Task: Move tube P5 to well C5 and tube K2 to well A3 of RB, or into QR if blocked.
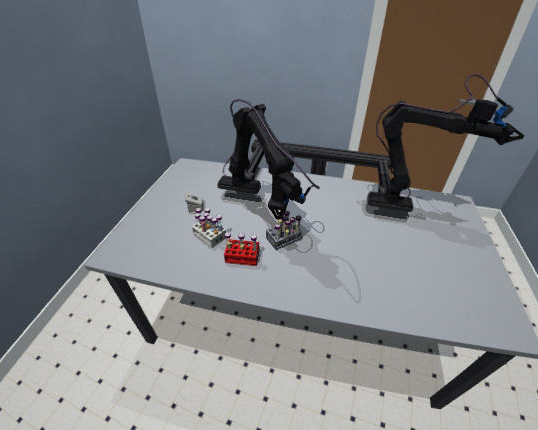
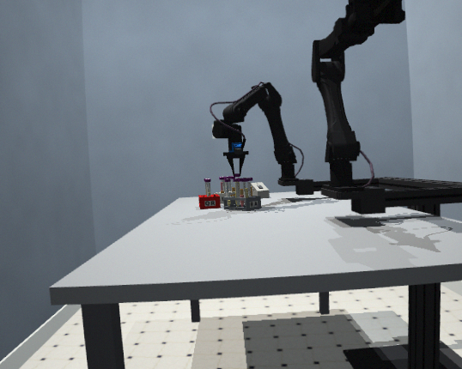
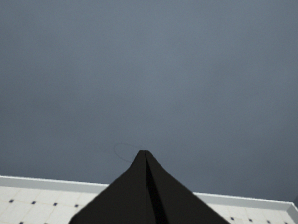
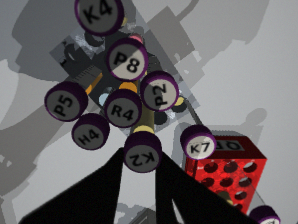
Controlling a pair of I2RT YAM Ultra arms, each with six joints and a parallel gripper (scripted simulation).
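Note:
Right now my right hand is 1 cm past the grey rack RA, 2 cm to the right of it and 11 cm above it. Also, from my right hand: red rack QR (12 cm ahead, 13 cm to the right, 11 cm below); pale box (15 cm behind, 43 cm to the right, 9 cm below); white rack RB (3 cm ahead, 30 cm to the right, 11 cm below).

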